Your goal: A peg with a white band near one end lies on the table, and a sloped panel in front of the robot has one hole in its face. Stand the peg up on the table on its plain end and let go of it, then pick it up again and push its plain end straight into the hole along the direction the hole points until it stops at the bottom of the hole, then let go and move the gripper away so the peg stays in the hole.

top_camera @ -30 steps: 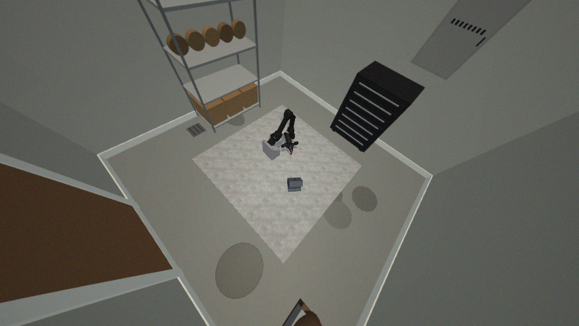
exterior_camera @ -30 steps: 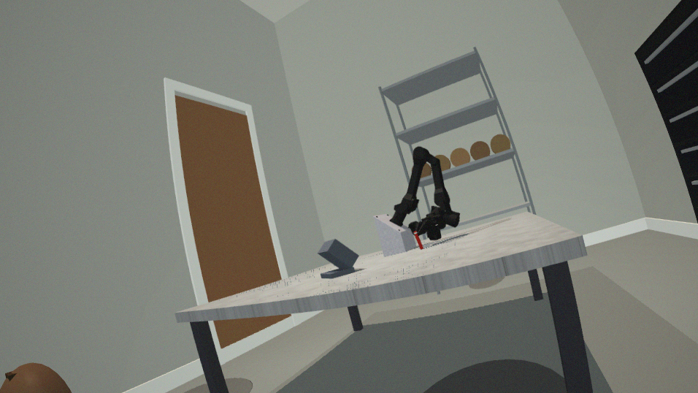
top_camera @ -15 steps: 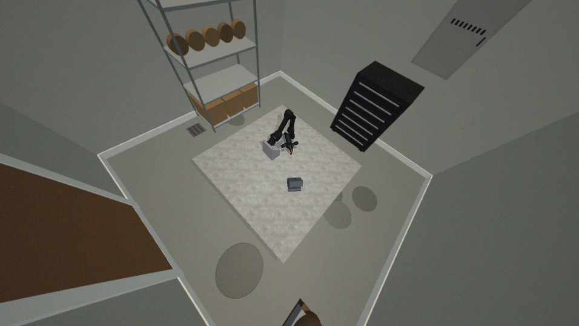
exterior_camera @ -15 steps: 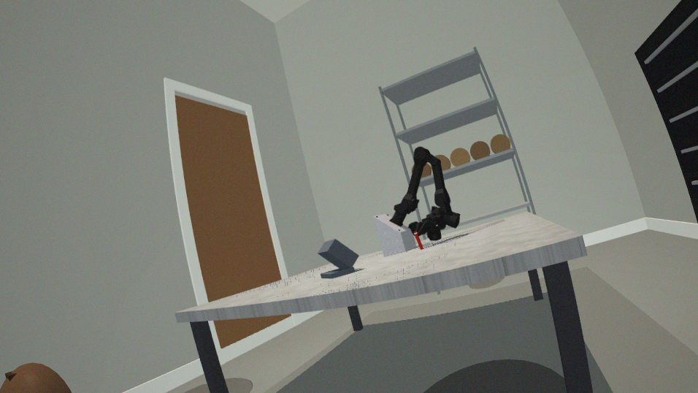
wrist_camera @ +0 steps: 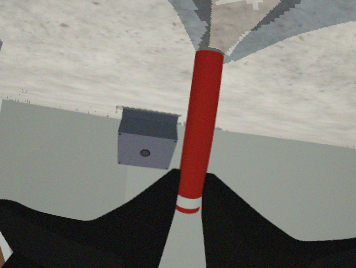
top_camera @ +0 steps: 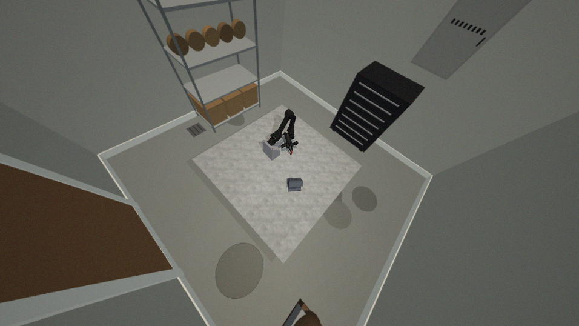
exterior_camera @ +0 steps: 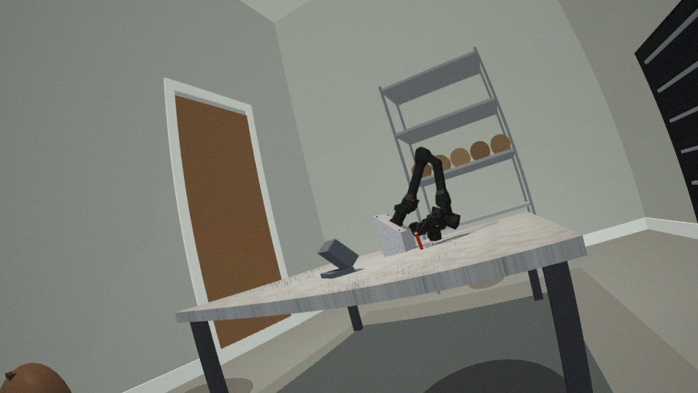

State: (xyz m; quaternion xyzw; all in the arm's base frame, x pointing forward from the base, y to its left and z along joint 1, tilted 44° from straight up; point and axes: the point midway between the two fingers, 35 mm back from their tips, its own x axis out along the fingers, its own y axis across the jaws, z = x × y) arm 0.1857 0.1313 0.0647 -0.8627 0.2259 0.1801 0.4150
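Right now my gripper tip is 10 mm above the red peg. The rest, counted from my gripper tip: panel: 240 mm ahead, 270 mm to the right, 10 mm above.
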